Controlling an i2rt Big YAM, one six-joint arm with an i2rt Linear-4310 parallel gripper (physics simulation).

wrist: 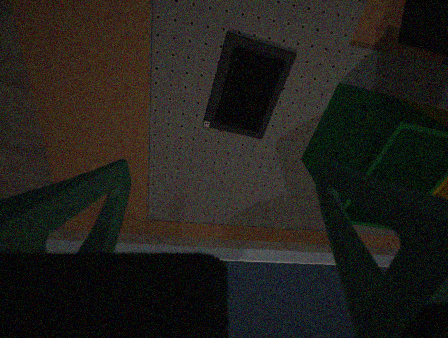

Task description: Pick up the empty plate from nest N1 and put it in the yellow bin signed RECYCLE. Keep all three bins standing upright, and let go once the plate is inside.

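Note:
A dark rectangular nest with a black, recessed-looking middle lies tilted on the perforated board. A small pale label sits at its lower left corner; I cannot read it for certain. The picture is too dark to tell whether a plate fills the nest. My gripper is open and empty, one green finger at the lower left and one at the lower right. The nest is above and beyond the fingertips in the view. A sliver of the yellow bin shows at the right edge; its sign does not show.
A green bin stands at the right, partly behind the right finger. The grey perforated board lies on an orange-brown table. A black object is at the upper right corner. The table's pale front edge runs below, with blue floor beyond.

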